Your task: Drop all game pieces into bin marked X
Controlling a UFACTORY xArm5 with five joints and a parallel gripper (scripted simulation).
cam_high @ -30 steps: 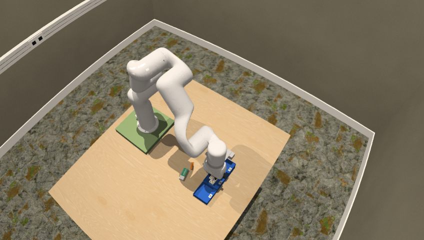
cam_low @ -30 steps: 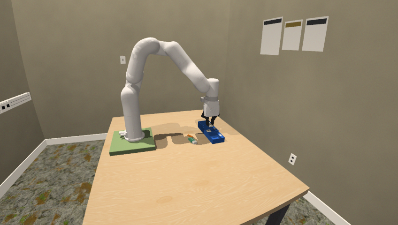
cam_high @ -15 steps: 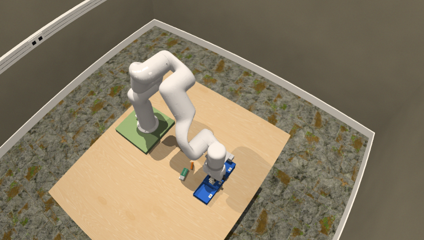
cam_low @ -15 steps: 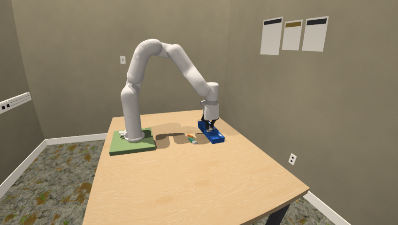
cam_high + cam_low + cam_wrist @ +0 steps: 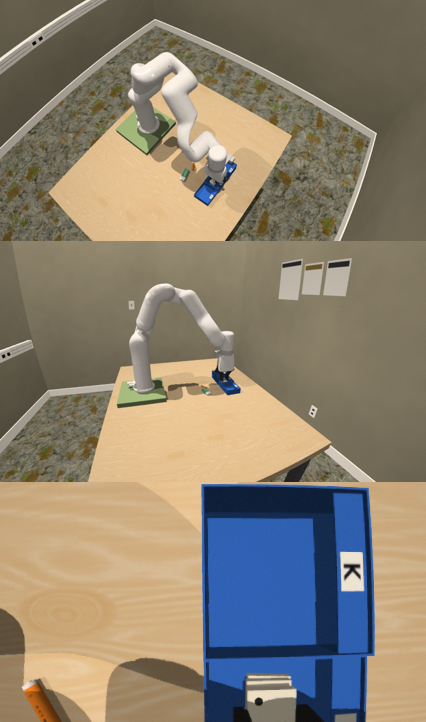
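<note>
Right now my hand is 3 cm above the bin and 1 cm short of it. From my hand the other things lie so: orange battery: 14 cm behind, 5 cm below; green-and-white item: 14 cm behind, 7 cm to the right, 4 cm below.
</note>
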